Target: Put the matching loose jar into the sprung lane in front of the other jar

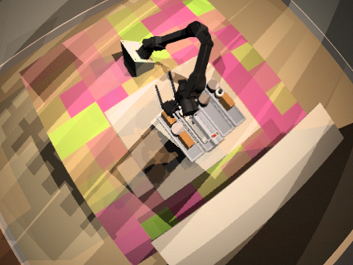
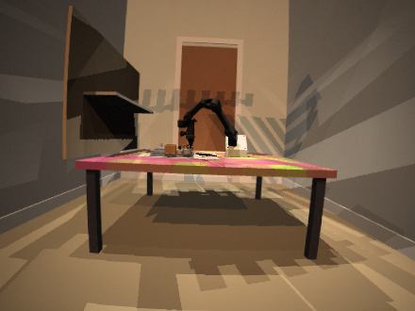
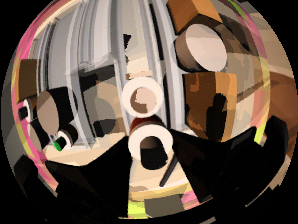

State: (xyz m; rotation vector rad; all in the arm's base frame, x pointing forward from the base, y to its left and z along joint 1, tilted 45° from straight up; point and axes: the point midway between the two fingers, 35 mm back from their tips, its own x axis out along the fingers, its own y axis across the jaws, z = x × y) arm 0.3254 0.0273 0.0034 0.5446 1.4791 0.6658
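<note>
Right now the grey lane rack is 140 mm ahead of my gripper tip, 40 mm to the left of it and 30 mm below it.
</note>
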